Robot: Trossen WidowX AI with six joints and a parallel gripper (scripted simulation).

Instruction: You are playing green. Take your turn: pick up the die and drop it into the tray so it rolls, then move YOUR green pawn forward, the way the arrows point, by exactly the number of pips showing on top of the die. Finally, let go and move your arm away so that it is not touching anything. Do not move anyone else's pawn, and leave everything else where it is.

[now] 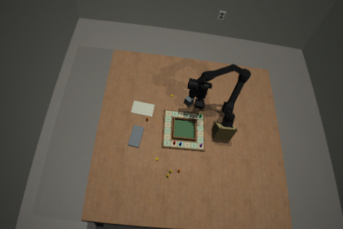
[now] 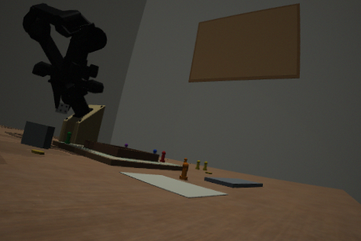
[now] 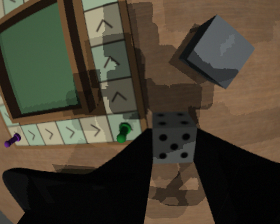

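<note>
Right now the green pawn is 70 mm below my gripper tip, 50 mm to the left of it and 40 mm behind it. Round my gripper tip: green felt tray (170 mm to the left, 90 mm below, 70 mm ahead); then grey box (70 mm below, 60 mm to the right, 50 mm ahead); then white die (right at my gripper tip).
</note>
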